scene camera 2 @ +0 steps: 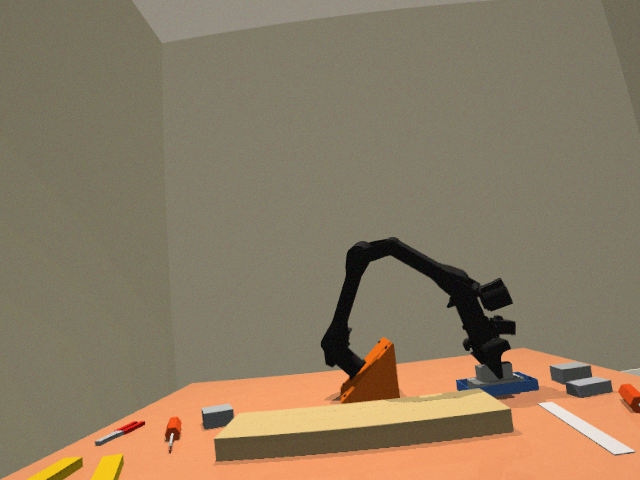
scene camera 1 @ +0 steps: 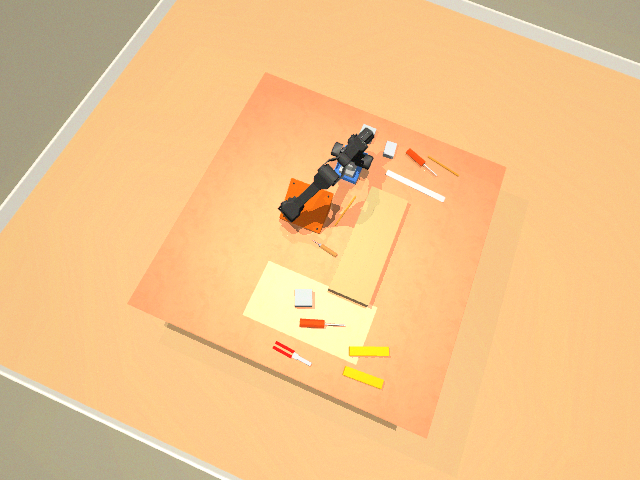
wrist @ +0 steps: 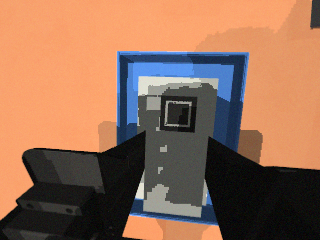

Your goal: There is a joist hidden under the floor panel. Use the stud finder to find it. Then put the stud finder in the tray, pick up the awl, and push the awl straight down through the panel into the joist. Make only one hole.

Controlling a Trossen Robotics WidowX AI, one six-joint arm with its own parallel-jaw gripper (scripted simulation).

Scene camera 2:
my gripper
grey stud finder
blue tray
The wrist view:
my gripper
grey stud finder
blue tray
